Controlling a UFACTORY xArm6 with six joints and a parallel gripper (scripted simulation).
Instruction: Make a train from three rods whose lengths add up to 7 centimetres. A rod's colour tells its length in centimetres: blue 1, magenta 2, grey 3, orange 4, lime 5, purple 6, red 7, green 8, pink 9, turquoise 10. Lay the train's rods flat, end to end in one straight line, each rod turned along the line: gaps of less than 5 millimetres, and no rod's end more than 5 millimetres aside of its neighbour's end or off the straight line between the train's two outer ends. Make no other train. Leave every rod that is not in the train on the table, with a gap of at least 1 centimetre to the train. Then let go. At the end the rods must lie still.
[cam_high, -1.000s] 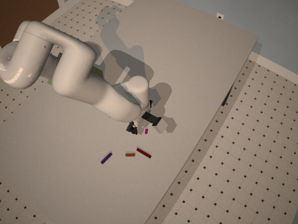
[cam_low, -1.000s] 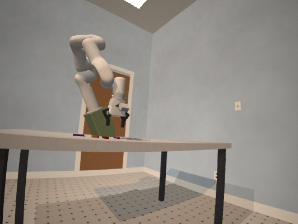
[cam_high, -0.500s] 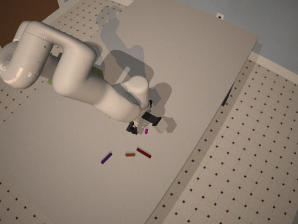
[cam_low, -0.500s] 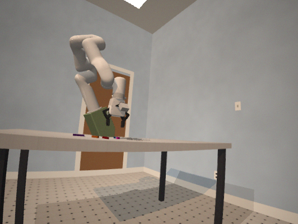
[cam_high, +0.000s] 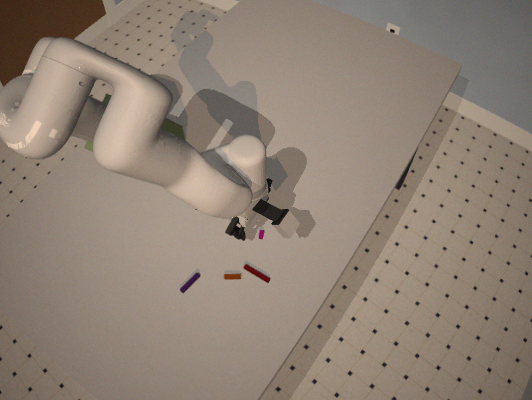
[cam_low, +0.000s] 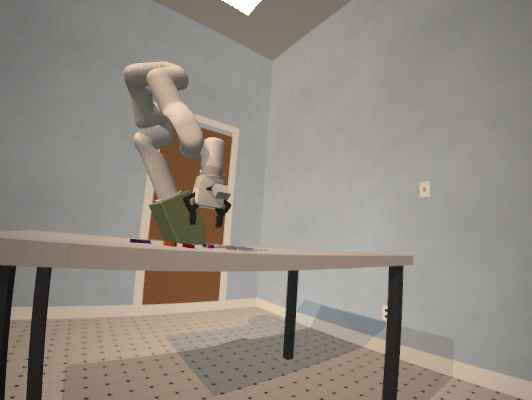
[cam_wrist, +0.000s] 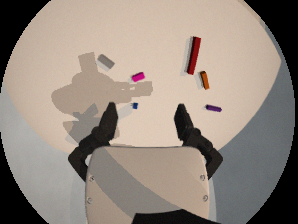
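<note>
My hand is 70 mm above the blue rod, 50 mm past it and 20 mm to the right of it. The rest, counted from my hand: red rod: 80 mm ahead, 70 mm to the right, 70 mm below; then magenta rod: 70 mm below, 20 mm to the left, 20 mm ahead; then grey rod: 70 mm to the left, 70 mm below, 50 mm ahead.
</note>
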